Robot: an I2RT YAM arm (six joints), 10 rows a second.
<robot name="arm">
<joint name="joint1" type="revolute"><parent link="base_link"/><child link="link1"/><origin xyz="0 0 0.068"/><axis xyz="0 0 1"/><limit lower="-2.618" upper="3.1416"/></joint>
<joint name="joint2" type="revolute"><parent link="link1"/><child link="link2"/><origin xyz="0.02 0.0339 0.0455"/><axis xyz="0 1 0"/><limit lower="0" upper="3.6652"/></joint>
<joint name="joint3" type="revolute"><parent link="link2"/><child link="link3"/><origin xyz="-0.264 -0.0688 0"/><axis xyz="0 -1 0"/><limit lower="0" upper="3.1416"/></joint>
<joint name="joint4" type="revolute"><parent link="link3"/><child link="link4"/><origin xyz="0.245 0.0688 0.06"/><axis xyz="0 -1 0"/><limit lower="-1.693" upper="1.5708"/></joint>
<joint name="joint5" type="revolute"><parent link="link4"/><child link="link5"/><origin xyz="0.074 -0.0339 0.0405"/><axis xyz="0 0 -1"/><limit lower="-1.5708" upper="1.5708"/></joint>
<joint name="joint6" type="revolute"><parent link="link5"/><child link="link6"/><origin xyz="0.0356 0 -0.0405"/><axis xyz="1 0 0"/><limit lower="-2.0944" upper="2.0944"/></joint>
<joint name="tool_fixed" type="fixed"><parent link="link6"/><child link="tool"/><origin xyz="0 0 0" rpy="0 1.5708 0"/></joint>
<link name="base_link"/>
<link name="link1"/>
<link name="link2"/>
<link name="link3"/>
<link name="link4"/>
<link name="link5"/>
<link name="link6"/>
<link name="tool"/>
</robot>
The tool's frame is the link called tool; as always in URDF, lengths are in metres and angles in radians.
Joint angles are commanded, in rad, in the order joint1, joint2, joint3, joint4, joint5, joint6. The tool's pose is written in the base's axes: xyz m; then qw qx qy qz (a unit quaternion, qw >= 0). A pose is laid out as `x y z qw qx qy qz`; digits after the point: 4 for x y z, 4 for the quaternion.
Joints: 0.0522 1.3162 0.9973 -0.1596 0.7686 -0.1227
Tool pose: 0.2943 -0.0094 0.3033 0.4699 0.1248 0.8062 -0.3371
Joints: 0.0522 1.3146 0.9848 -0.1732 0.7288 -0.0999
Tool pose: 0.2933 -0.0084 0.2978 0.4680 0.1197 0.8158 -0.3180
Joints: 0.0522 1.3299 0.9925 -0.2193 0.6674 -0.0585
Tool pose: 0.2954 -0.0066 0.2915 0.4579 0.1131 0.8335 -0.2878
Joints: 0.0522 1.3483 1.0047 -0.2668 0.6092 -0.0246
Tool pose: 0.2979 -0.0048 0.2858 0.4443 0.1060 0.8508 -0.2599
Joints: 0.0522 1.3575 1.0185 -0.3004 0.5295 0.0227
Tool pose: 0.2997 -0.0023 0.2841 0.4418 0.1048 0.8640 -0.2174
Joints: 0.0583 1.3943 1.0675 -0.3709 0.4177 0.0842
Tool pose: 0.3069 0.0034 0.2831 0.4260 0.0991 0.8853 -0.1580
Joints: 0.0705 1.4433 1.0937 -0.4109 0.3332 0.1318
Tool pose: 0.3152 0.0106 0.2736 0.4021 0.0931 0.9039 -0.1124
